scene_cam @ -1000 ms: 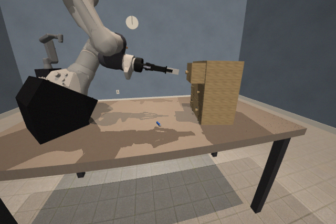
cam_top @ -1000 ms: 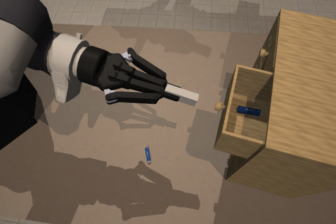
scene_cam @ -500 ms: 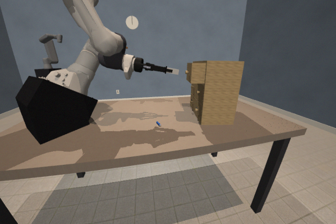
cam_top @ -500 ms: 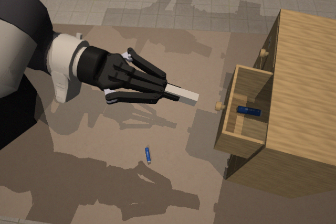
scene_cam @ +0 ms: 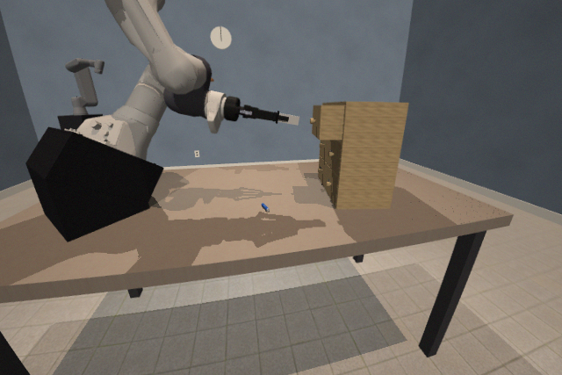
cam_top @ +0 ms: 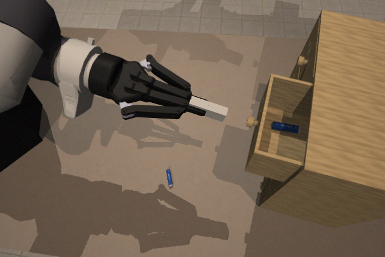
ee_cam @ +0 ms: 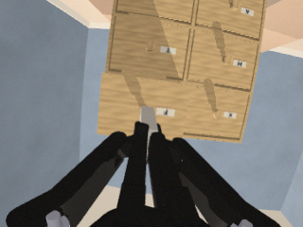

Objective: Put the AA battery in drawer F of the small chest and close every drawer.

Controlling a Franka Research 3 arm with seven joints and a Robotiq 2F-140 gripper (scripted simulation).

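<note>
My gripper is now 17 cm short of the drawer and 3 cm above it.
</note>
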